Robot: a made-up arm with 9 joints. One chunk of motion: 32 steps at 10 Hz.
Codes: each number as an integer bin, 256 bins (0 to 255) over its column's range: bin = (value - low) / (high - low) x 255, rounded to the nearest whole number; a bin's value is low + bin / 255 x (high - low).
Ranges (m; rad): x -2..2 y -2..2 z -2..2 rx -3.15..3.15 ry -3.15..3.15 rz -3.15..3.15
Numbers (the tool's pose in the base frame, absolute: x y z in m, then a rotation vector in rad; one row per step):
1: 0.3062 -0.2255 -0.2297 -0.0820 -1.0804 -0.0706
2: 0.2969 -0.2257 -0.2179 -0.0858 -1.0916 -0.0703
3: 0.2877 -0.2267 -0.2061 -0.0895 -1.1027 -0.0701
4: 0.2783 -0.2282 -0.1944 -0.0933 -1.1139 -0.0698
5: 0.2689 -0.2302 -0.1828 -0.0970 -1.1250 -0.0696
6: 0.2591 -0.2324 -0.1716 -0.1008 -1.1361 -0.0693
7: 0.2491 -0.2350 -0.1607 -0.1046 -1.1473 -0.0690
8: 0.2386 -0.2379 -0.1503 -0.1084 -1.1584 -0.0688
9: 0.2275 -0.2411 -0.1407 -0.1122 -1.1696 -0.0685
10: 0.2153 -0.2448 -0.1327 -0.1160 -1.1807 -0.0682
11: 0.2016 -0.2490 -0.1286 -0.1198 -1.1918 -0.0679
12: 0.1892 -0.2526 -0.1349 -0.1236 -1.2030 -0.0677
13: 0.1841 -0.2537 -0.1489 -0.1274 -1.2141 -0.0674
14: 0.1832 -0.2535 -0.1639 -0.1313 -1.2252 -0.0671
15: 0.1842 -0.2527 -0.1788 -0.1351 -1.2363 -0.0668
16: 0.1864 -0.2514 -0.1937 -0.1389 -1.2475 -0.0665
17: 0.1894 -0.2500 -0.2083 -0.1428 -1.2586 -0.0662
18: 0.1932 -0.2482 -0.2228 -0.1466 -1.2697 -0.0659
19: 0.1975 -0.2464 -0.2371 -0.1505 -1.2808 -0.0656
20: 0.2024 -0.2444 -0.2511 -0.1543 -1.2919 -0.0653
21: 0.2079 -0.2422 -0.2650 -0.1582 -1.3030 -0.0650
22: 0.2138 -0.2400 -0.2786 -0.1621 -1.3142 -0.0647
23: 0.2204 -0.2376 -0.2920 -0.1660 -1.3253 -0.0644
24: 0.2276 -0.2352 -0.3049 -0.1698 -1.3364 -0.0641
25: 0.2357 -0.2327 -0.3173 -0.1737 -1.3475 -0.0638
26: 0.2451 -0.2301 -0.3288 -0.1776 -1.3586 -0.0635
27: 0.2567 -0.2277 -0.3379 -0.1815 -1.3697 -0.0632
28: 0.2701 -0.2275 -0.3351 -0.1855 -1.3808 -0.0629
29: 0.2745 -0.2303 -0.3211 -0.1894 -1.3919 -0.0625
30: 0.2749 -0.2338 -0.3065 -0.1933 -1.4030 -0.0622
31: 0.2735 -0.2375 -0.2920 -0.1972 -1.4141 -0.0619
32: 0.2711 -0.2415 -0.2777 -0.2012 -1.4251 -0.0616
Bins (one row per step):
1: 147 113 113 124 84 125
2: 146 113 114 124 83 125
3: 146 113 114 124 83 125
4: 145 113 115 124 82 125
5: 145 113 116 124 82 125
6: 144 113 117 123 82 125
7: 143 113 117 123 81 125
8: 143 112 118 123 81 125
9: 142 112 119 123 80 125
10: 141 112 119 123 80 125
11: 140 112 119 123 79 125
12: 140 111 119 122 79 125
13: 139 111 118 122 78 125
14: 139 111 117 122 78 125
15: 139 111 116 122 77 125
16: 139 111 115 122 77 125
17: 140 112 114 122 77 125
18: 140 112 113 122 76 125
19: 140 112 112 121 76 125
20: 140 112 111 121 75 125
21: 141 112 111 121 75 125
22: 141 112 110 121 74 125
23: 142 112 109 121 74 125
24: 142 113 108 121 73 125
25: 143 113 107 120 73 125
26: 143 113 107 120 73 125
27: 144 113 106 120 72 125
28: 145 113 106 120 72 125
29: 145 113 107 120 71 125
30: 145 113 108 120 71 125
31: 145 112 109 120 70 125
32: 145 112 110 119 70 125

